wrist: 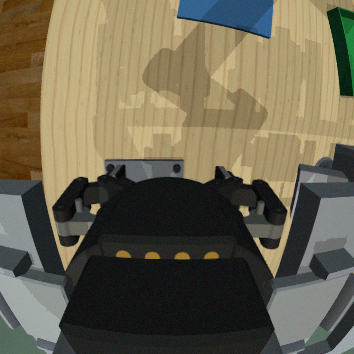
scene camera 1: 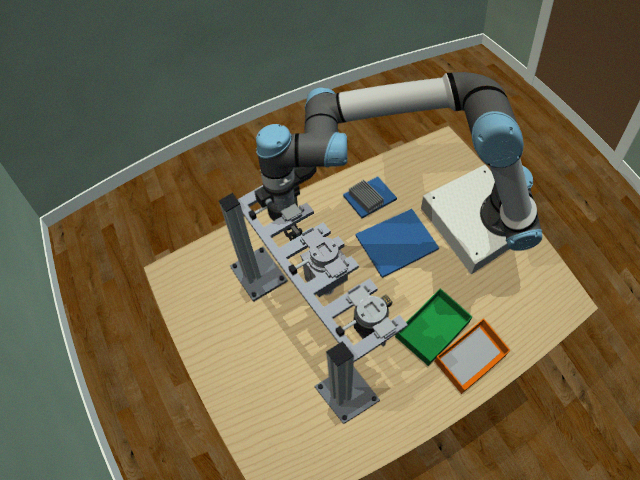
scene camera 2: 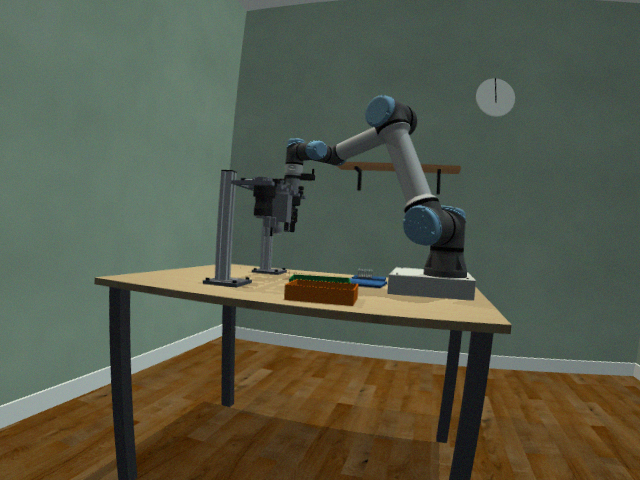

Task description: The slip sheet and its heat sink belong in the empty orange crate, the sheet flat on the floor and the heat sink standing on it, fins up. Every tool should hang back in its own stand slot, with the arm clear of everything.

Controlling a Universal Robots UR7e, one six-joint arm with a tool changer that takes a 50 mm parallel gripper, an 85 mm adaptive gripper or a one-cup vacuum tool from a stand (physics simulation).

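Places are measured from the arm's base along level axes (x ahead, y left, z up), in millimetres.
Pixels of known places: hand at its tool point: (scene camera 2: 292,190); arm's base at its link origin: (scene camera 2: 445,275).
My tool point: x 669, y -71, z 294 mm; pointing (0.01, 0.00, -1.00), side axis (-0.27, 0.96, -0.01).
For each thing: its top centre in the pictures, then the offset to it from my tool point. "*": a spot on its surface instead. Level surfaces: height alone.
- light grey sheet at its top centre: (scene camera 1: 471,355) dx -394, dy +445, dz -356 mm
- orange crate at its top centre: (scene camera 1: 474,353) (scene camera 2: 323,284) dx -394, dy +452, dz -318 mm
- grey heat sink at its top centre: (scene camera 1: 366,193) (scene camera 2: 365,270) dx -286, dy -170, dz -321 mm
- small blue mat at its surface level: dz -351 mm
- middle slot at a spot on its surface: (scene camera 1: 324,253) * dx -51, dy +178, dz -13 mm
- green crate at its top centre: (scene camera 1: 435,324) (scene camera 2: 320,278) dx -319, dy +320, dz -318 mm
My two-finger adaptive gripper (wrist: 170,172) is at the far slot of the tool stand (scene camera 1: 310,297), with the arm's wrist seated on it. Its fingers are spread wide, open and empty. A light grey sheet (scene camera 1: 473,356) lies flat over the floor of the orange crate (scene camera 1: 485,370) (scene camera 2: 320,292). The grey heat sink (scene camera 1: 366,195) (scene camera 2: 364,272) stands fins up on the small blue mat (scene camera 1: 386,193). Two other tools hang in the stand: one in the middle slot (scene camera 1: 324,253) and one in the near slot (scene camera 1: 371,311).
A larger blue mat (scene camera 1: 397,242) (wrist: 225,15) lies between the stand and the robot's white base (scene camera 1: 460,217) (scene camera 2: 431,285). A green crate (scene camera 1: 434,328) (wrist: 342,60) is beside the orange crate. Stand posts (scene camera 1: 242,242) (scene camera 1: 341,377) rise at both ends.
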